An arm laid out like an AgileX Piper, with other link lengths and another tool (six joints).
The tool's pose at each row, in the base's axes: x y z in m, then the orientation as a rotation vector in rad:
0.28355 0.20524 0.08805 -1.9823 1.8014 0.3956
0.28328 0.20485 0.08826 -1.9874 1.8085 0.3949
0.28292 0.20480 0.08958 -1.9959 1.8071 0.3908
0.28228 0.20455 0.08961 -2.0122 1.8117 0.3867
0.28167 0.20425 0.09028 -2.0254 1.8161 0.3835
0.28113 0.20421 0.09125 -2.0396 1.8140 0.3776
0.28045 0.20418 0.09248 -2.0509 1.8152 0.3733
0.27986 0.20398 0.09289 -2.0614 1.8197 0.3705
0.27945 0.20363 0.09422 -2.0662 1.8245 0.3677
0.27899 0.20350 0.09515 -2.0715 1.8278 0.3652
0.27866 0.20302 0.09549 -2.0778 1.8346 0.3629
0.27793 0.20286 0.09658 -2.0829 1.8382 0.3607
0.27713 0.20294 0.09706 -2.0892 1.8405 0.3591
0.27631 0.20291 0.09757 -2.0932 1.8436 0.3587
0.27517 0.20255 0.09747 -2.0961 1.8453 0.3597
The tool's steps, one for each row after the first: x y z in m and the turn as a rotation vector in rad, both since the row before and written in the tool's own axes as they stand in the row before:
0.00021 0.00027 -0.00039 -0.0049 0.0067 0.0022
-0.00063 0.00021 -0.00120 -0.0024 0.0054 -0.0047
0.00013 0.00065 -0.00019 -0.0091 0.0126 -0.0041
-0.00012 0.00055 -0.00077 -0.0077 0.0105 -0.0028
-0.00047 0.00044 -0.00091 -0.0047 0.0088 -0.0075
-0.00061 0.00055 -0.00114 -0.0049 0.0083 -0.0041
-0.00008 0.00056 -0.00048 -0.0064 0.0089 -0.0016
-0.00031 0.00031 -0.00137 -0.0030 0.0061 0.0007
-0.00034 0.00038 -0.00091 -0.0030 0.0055 -0.0004
0.00025 0.00035 -0.00052 -0.0049 0.0077 0.0014
-0.00040 0.00065 -0.00108 -0.0031 0.0054 -0.0001
-0.00037 0.00074 -0.00043 -0.0037 0.0051 -0.0012
-0.00029 0.00077 -0.00050 -0.0033 0.0038 0.0003
0.00022 0.00118 -0.00008 -0.0029 0.0019 0.0001

